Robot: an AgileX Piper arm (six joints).
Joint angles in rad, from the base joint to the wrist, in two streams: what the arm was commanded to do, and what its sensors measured. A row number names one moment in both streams.
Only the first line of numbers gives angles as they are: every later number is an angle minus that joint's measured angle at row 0.
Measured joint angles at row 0:
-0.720 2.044 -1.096 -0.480 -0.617 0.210
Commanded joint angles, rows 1 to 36:
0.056 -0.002 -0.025 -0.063 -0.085 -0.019
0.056 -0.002 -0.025 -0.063 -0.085 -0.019
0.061 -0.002 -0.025 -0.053 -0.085 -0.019
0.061 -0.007 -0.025 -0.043 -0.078 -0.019
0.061 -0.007 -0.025 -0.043 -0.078 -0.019
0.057 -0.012 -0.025 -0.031 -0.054 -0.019
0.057 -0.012 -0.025 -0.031 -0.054 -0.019
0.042 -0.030 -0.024 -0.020 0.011 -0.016
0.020 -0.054 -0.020 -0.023 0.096 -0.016
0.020 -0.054 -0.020 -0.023 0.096 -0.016
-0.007 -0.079 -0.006 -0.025 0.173 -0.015
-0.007 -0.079 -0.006 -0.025 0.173 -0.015
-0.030 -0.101 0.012 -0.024 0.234 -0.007
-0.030 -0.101 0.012 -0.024 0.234 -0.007
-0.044 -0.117 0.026 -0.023 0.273 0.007
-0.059 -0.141 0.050 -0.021 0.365 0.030
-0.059 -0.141 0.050 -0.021 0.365 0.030
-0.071 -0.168 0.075 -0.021 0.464 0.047
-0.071 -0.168 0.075 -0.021 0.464 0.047
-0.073 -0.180 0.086 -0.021 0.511 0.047
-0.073 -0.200 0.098 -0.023 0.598 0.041
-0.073 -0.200 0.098 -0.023 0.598 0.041
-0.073 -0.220 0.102 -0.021 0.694 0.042
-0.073 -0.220 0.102 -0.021 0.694 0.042
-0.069 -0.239 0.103 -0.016 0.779 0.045
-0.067 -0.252 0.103 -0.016 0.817 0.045
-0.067 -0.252 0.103 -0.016 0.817 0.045
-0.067 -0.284 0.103 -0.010 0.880 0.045
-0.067 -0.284 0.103 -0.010 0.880 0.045
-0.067 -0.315 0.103 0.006 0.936 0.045
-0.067 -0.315 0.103 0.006 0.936 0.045
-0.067 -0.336 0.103 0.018 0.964 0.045
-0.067 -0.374 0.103 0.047 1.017 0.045
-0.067 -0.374 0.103 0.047 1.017 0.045
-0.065 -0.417 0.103 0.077 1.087 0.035
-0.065 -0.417 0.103 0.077 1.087 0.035
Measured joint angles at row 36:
-0.069 -0.357 0.100 0.036 0.993 0.043
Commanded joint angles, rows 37 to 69:
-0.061 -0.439 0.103 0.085 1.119 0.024
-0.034 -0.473 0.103 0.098 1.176 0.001
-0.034 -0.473 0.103 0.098 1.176 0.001
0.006 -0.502 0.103 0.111 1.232 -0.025
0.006 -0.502 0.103 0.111 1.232 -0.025
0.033 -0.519 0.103 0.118 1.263 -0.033
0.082 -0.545 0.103 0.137 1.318 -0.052
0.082 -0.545 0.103 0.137 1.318 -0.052
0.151 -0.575 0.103 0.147 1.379 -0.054
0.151 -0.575 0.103 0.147 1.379 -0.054
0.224 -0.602 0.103 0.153 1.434 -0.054
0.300 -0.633 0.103 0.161 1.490 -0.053
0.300 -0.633 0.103 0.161 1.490 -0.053
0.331 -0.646 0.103 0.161 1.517 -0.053
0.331 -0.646 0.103 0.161 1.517 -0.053
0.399 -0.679 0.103 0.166 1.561 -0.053
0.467 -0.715 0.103 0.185 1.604 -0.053
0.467 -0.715 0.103 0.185 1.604 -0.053
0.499 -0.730 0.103 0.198 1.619 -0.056
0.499 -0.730 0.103 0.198 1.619 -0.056
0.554 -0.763 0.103 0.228 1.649 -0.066
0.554 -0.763 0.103 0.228 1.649 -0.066
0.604 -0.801 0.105 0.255 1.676 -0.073
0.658 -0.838 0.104 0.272 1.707 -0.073
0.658 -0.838 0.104 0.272 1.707 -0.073
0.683 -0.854 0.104 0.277 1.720 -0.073
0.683 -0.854 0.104 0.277 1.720 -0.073
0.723 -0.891 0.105 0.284 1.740 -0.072
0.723 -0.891 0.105 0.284 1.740 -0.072
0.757 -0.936 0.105 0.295 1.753 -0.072
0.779 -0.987 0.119 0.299 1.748 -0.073
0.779 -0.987 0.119 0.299 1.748 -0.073
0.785 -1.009 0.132 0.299 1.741 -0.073
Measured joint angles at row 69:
0.763 -0.948 0.105 0.299 1.738 -0.064
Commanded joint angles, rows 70 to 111:
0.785 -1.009 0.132 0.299 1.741 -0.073
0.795 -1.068 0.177 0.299 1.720 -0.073
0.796 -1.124 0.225 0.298 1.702 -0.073
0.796 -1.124 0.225 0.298 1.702 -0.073
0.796 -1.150 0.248 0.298 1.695 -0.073
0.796 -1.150 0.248 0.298 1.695 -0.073
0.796 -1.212 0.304 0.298 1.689 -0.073
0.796 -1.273 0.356 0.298 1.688 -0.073
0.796 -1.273 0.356 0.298 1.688 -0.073
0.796 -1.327 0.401 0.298 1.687 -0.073
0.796 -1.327 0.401 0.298 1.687 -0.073
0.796 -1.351 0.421 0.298 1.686 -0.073
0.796 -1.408 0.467 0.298 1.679 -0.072
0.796 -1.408 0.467 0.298 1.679 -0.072
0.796 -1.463 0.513 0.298 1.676 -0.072
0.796 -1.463 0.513 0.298 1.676 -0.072
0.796 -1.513 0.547 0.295 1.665 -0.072
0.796 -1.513 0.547 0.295 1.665 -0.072
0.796 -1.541 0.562 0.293 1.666 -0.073
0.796 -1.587 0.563 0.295 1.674 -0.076
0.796 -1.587 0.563 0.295 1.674 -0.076
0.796 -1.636 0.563 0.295 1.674 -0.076
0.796 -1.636 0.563 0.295 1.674 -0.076
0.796 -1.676 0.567 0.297 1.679 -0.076
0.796 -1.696 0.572 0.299 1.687 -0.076
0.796 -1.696 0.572 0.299 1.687 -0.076
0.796 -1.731 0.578 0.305 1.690 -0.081
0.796 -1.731 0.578 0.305 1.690 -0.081
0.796 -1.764 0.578 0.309 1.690 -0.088
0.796 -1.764 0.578 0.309 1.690 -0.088
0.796 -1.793 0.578 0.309 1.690 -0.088
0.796 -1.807 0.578 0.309 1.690 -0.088
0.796 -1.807 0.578 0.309 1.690 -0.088
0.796 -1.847 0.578 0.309 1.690 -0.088
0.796 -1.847 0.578 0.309 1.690 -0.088
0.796 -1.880 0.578 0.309 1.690 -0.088
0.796 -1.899 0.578 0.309 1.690 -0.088
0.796 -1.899 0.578 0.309 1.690 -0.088
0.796 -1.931 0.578 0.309 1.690 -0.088
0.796 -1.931 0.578 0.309 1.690 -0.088
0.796 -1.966 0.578 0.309 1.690 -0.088
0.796 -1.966 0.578 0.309 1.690 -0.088
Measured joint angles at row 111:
0.795 -1.921 0.575 0.314 1.688 -0.081
